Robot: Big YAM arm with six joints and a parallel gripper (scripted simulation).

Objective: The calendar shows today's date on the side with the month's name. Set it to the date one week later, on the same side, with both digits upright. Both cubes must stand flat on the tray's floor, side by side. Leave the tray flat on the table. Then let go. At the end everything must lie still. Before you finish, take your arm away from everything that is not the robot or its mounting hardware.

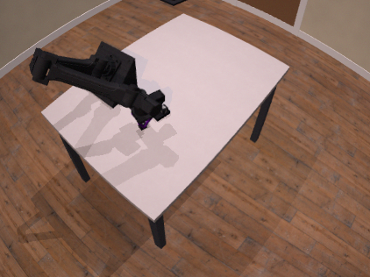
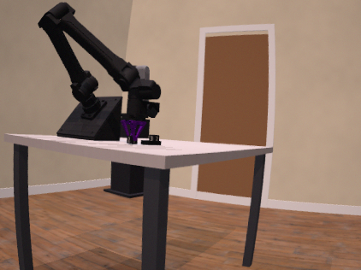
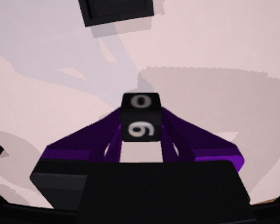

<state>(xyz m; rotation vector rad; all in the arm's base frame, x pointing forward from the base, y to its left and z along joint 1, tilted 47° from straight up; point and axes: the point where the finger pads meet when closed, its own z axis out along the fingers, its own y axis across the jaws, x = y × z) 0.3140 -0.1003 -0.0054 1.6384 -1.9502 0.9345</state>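
My gripper is now 1 cm above the black date cube. From my hand the other things lie so: black tray (11 cm to the left, 1 cm below).
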